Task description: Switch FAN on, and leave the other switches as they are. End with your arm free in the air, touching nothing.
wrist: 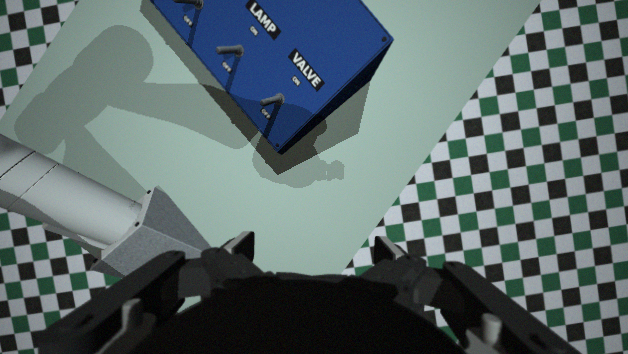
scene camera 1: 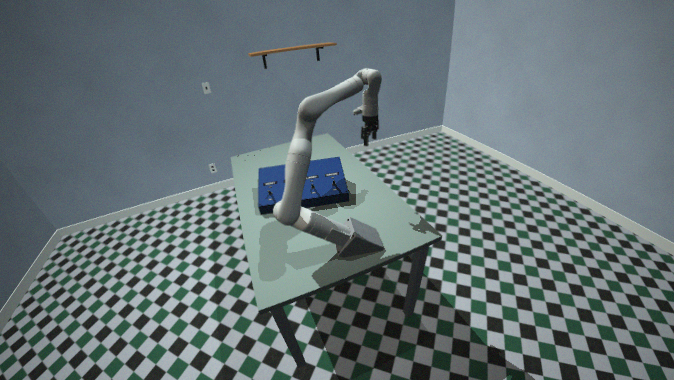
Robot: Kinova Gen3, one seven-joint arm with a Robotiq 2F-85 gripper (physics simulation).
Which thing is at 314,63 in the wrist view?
A blue switch box.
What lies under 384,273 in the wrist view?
My gripper.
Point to a blue switch box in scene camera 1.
At 322,172
